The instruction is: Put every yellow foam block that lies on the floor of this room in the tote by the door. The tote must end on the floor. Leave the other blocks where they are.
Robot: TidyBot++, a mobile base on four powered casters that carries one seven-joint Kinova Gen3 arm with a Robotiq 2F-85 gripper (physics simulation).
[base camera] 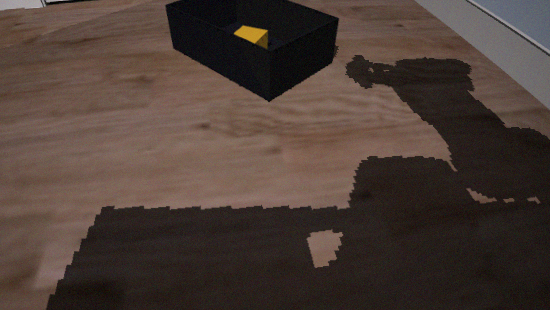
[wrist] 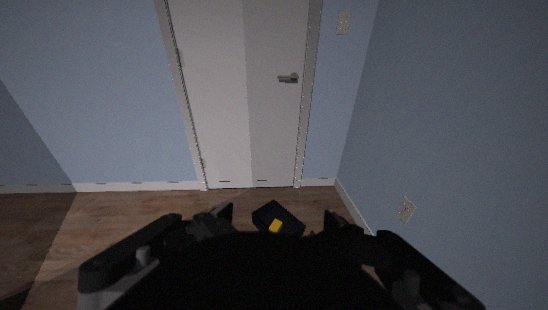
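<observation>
A black open-topped tote [base camera: 300, 65] [wrist: 295, 225] sits on the wooden floor. It is at the top middle of the base camera view and beyond the fingers in the wrist view, in front of the door. One yellow foam block [base camera: 252, 35] [wrist: 275, 225] lies inside it. My gripper [wrist: 277, 216] is open and empty, its two fingers wide apart at the bottom of the wrist view. The tote shows between and well beyond the fingertips, apart from them. No yellow block shows on the floor in these views.
A white door [wrist: 220, 90] with a lever handle [wrist: 288, 78] stands behind the tote. A blue wall [wrist: 450, 100] with a white baseboard [wrist: 352, 204] [base camera: 500, 40] runs along the right. The robot's dark shadow [base camera: 225, 260] falls on the floor [base camera: 150, 150] in front of the tote.
</observation>
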